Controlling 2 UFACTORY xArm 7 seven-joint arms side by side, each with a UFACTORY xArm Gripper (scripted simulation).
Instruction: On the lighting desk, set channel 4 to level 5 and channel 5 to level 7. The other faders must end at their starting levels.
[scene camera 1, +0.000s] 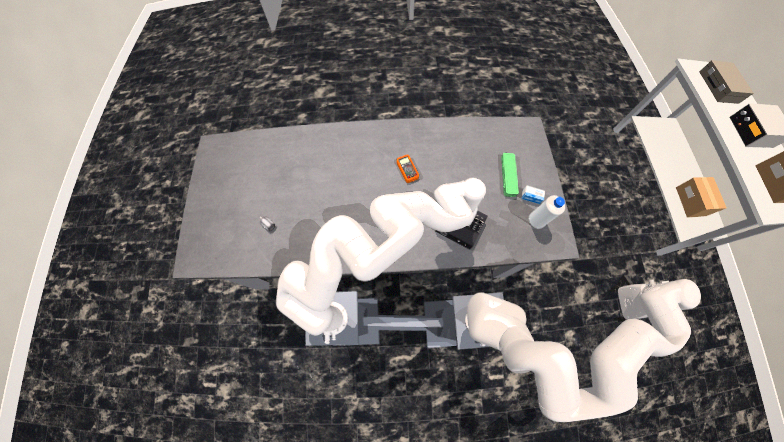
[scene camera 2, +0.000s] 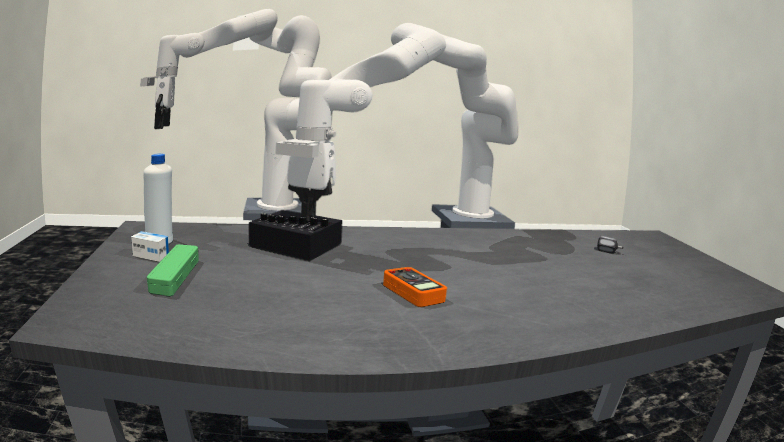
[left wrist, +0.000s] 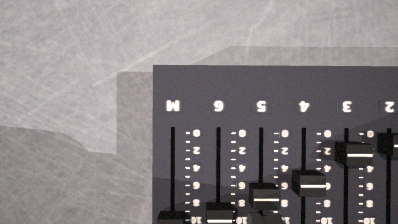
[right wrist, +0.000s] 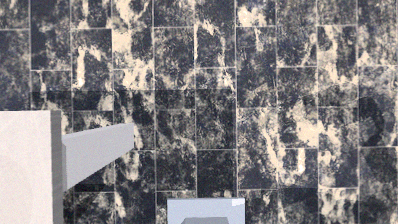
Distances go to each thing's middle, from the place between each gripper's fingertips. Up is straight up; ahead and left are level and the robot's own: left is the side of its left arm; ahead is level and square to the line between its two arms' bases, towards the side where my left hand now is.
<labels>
The channel 5 fader (left wrist: 261, 195) lies 2 cm ahead of my left hand (scene camera 2: 308, 219), 1 cm to the right of it and 1 cm below it. The rest, counted from my left hand: white bottle (scene camera 2: 158, 176) 37 cm to the right, 3 cm ahead, 2 cm above; small box (scene camera 2: 150, 246) 36 cm to the right, 14 cm ahead, 6 cm below; channel 4 fader (left wrist: 306, 183) 3 cm to the right, 2 cm ahead, 1 cm below.
I see the white bottle 38 cm ahead of my right hand (scene camera 1: 614, 304), 12 cm to the left of it and 15 cm below it. From my right hand the other things lie so: small box: 49 cm ahead, 13 cm to the left, 23 cm below; channel 4 fader: 37 cm ahead, 46 cm to the left, 18 cm below; channel 5 fader: 37 cm ahead, 48 cm to the left, 18 cm below.
</labels>
